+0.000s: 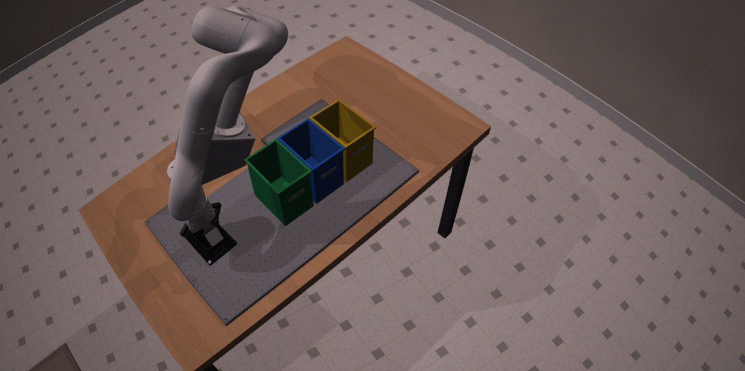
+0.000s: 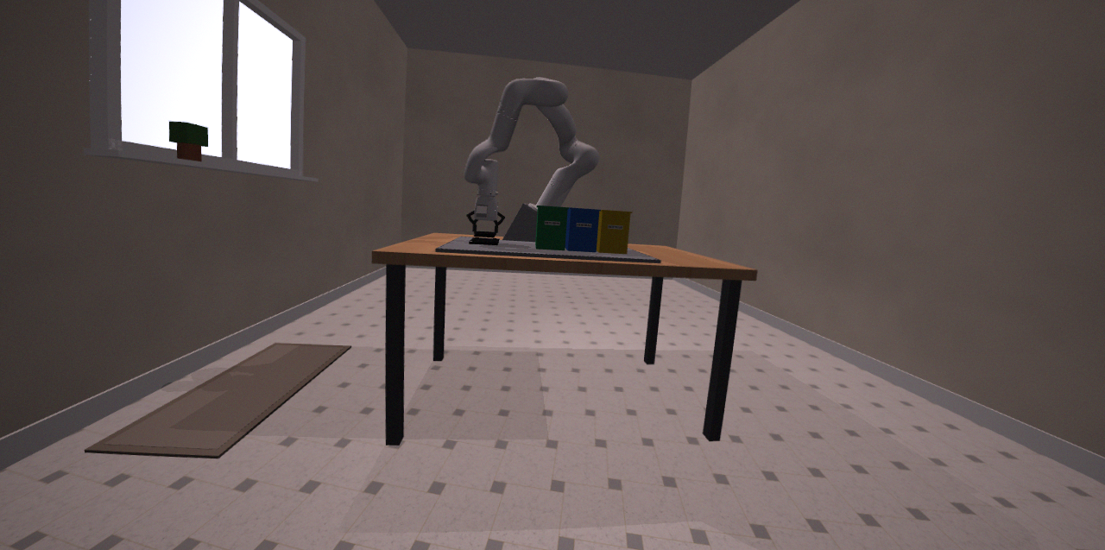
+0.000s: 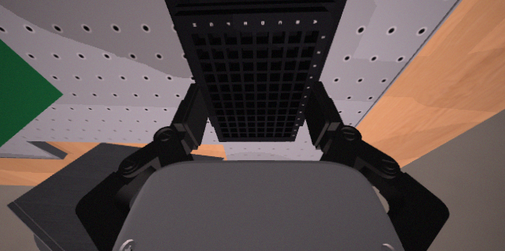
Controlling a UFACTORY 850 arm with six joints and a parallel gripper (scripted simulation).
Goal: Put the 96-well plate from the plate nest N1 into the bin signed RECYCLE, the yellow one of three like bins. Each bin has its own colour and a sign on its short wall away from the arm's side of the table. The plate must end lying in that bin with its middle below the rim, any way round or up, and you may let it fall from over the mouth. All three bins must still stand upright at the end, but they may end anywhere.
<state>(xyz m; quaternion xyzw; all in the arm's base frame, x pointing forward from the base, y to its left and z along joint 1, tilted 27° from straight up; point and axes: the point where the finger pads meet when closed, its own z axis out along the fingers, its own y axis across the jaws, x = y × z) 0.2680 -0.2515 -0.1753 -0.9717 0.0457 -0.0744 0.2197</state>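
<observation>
My gripper is now 40 mm above the black plate nest. Also, from my hand: black 96-well plate (10 mm below); then green bin (80 mm ahead, 280 mm to the left, 40 mm above); then blue bin (90 mm ahead, 410 mm to the left, 40 mm above).
</observation>
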